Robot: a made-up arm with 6 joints.
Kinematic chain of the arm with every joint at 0, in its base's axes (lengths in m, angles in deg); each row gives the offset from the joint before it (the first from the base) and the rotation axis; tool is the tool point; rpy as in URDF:
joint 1: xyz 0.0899 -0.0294 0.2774 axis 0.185 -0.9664 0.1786
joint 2: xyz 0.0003 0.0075 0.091 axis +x
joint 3: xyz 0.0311 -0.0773 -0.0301 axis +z
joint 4: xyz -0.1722 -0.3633 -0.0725 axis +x
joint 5: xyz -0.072 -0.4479 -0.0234 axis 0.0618 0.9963 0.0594
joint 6: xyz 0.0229 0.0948 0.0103 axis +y
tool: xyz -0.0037 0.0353 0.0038 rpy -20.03 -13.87 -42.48
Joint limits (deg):
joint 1: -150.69..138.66
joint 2: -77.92..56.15
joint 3: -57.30..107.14
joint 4: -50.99..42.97
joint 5: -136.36..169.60
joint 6: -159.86..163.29
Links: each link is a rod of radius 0.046 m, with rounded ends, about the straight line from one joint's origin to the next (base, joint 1, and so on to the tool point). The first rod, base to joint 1, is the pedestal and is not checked.
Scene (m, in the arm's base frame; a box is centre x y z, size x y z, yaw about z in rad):
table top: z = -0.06
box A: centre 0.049 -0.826 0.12 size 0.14 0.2 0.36 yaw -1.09
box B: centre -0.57 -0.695 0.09 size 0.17 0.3 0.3 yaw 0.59
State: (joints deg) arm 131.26 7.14 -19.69 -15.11 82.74 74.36
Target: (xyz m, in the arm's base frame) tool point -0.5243 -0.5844 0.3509
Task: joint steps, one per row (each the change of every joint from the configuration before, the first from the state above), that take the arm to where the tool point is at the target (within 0.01 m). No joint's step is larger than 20 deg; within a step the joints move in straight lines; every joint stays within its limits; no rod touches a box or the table.
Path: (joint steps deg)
1: -5.39 9.80 12.62 -4.50 -0.96 17.10
2: -5.38 9.80 12.62 -4.51 -0.97 17.09
3: -5.39 9.81 12.61 -4.50 -0.96 17.10
4: -5.39 9.80 12.62 -4.51 -0.97 17.10
5: -5.38 9.80 12.62 -4.50 -0.96 17.10
6: -4.76 -14.91 -3.62 3.04 0.69 -17.15
7: -4.77 -14.91 -3.61 3.04 0.69 -17.15
8: -4.76 -14.91 -3.62 3.04 0.69 -17.14
9: -4.76 -14.91 -3.62 3.04 0.69 -17.15
10: -4.76 -14.91 -3.61 3.04 0.69 -17.15
11: 0.46 -13.73 -4.07 -4.80 -0.02 -0.06
12: 0.46 -13.73 -4.07 -4.79 -0.02 -0.06
13: 0.47 -13.72 -4.07 -4.79 -0.03 -0.06

